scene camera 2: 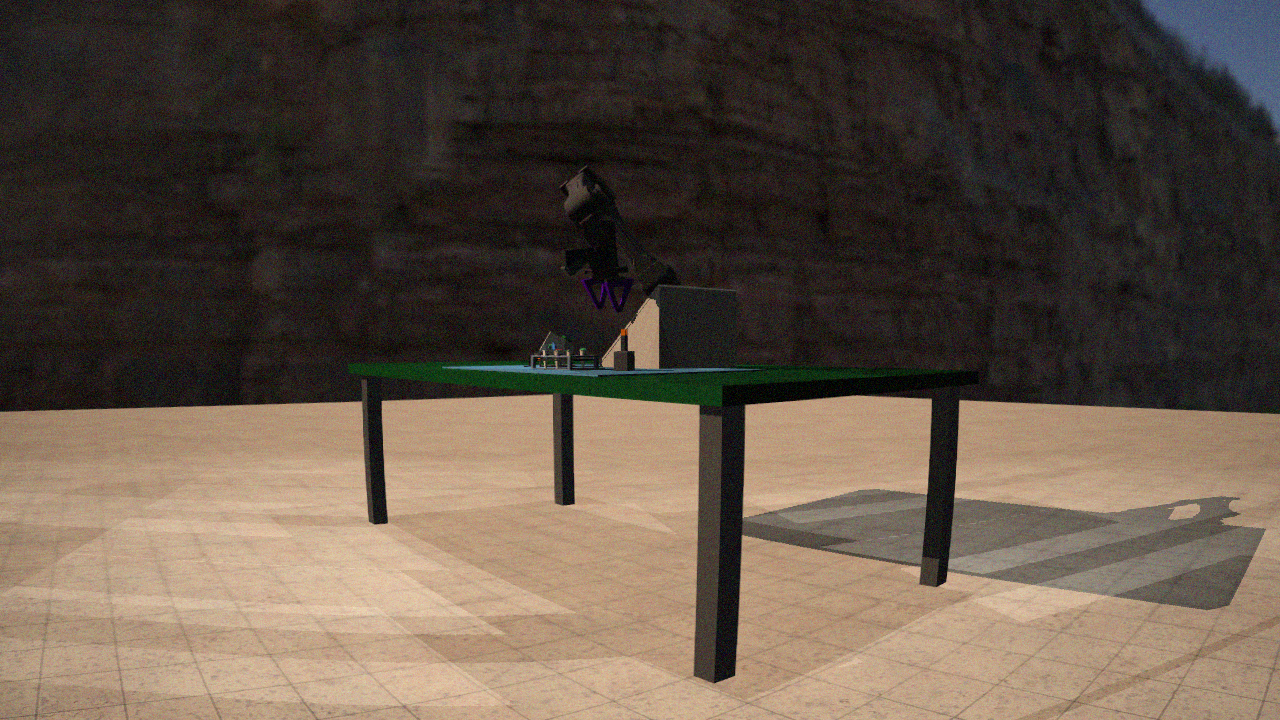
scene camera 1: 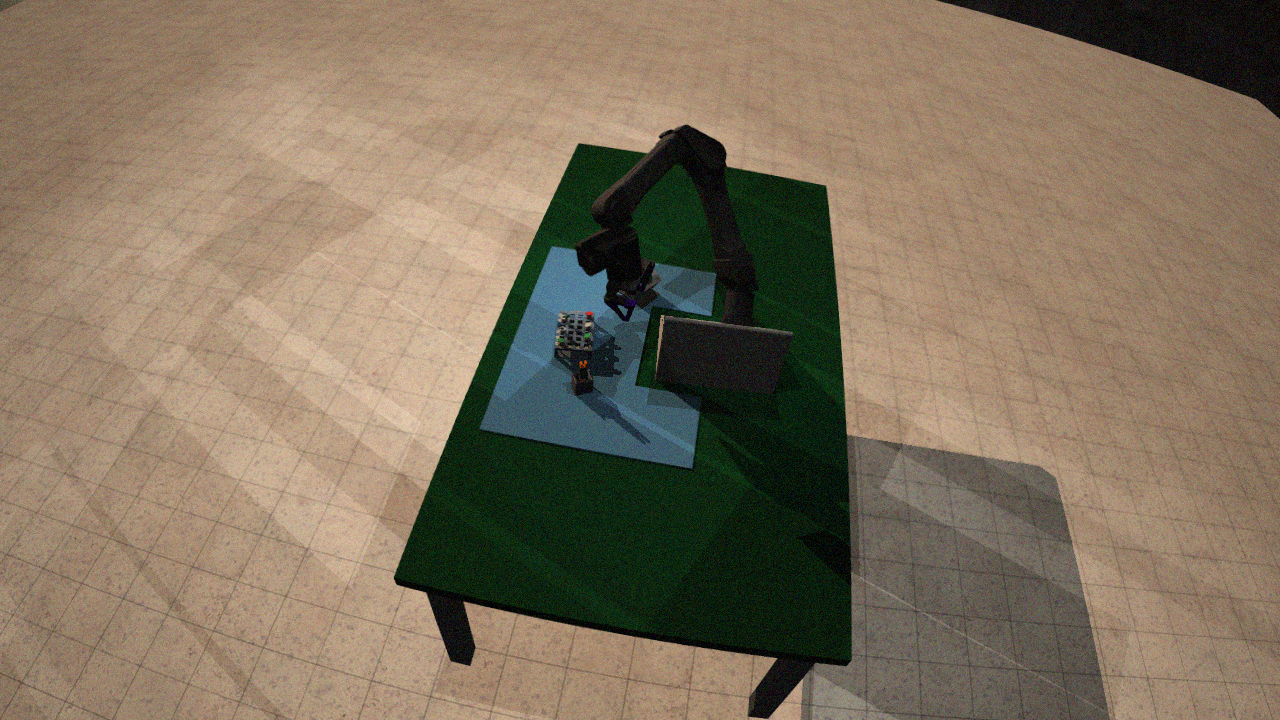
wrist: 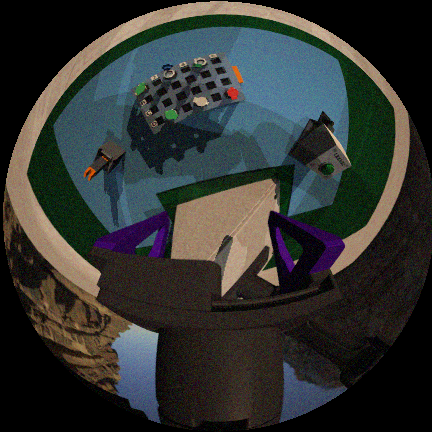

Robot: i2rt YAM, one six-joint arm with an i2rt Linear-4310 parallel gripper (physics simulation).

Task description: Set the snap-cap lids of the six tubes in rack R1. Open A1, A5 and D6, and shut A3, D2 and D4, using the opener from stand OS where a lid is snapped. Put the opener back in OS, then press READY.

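Places are measured from the arm's base along level axes (x ahead, y left, z up), in metres.
Where they show: gripper, fingertip midpoint: [scene camera 2: 609, 310] [scene camera 1: 633, 305] [wrist: 218, 216]; arm's base, origin of the base link: [scene camera 2: 682, 317] [scene camera 1: 736, 324] [wrist: 241, 281].
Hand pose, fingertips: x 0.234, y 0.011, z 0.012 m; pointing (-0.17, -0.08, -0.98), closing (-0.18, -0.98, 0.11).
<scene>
Things, the pixels of their centre, and the offset from my fingertips. "spot": a spot on its surface instead. Level surfaces: height alone.
- Rack R1, body centre: [wrist: 188, 85] [scene camera 2: 563, 355] [scene camera 1: 575, 329] 0.128 m ahead, 0.001 m left, 0.101 m down
- green lid, body centre: [wrist: 139, 88] 0.149 m ahead, 0.057 m left, 0.089 m down
- open tube, surface spot: [wrist: 200, 61] spot: 0.162 m ahead, 0.021 m right, 0.095 m down
- orange-tipped opener, body centre: [wrist: 100, 162] [scene camera 2: 624, 348] [scene camera 1: 582, 375] 0.078 m ahead, 0.154 m left, 0.085 m down
- box with a green button, surface spot: [wrist: 327, 168] spot: 0.006 m back, 0.184 m right, 0.059 m down
- blue mat, its level: 0.131 m down
- green table, its level: 0.133 m down
Rack R1 [scene camera 1: 574, 332] [scene camera 2: 563, 360] [wrist: 190, 78] stands on the blue mat. In the wrist view, its far row has a green lid [wrist: 141, 89] that looks shut at the left corner, a tube [wrist: 170, 74] with its blue lid [wrist: 167, 66] tipped open, and an open tube [wrist: 200, 61] with a green lid. Its near row has green [wrist: 171, 114], white [wrist: 201, 101] and red [wrist: 233, 93] lids, lying over their tubes; whether snapped I cannot tell. The orange-tipped opener [scene camera 1: 582, 364] [scene camera 2: 623, 333] [wrist: 89, 173] stands in stand OS [scene camera 1: 582, 385] [scene camera 2: 623, 360] [wrist: 112, 151]. My gripper [scene camera 1: 636, 297] [scene camera 2: 610, 308] [wrist: 218, 216] is open and empty, high above the mat.
A box with a green button [wrist: 327, 168] stands right of the rack in the wrist view. A large upright panel [scene camera 1: 725, 355] [scene camera 2: 698, 326] [wrist: 200, 225] stands beside the arm's base. The blue mat [scene camera 1: 537, 402] [wrist: 285, 60] lies on the green table [scene camera 1: 626, 537].
</scene>
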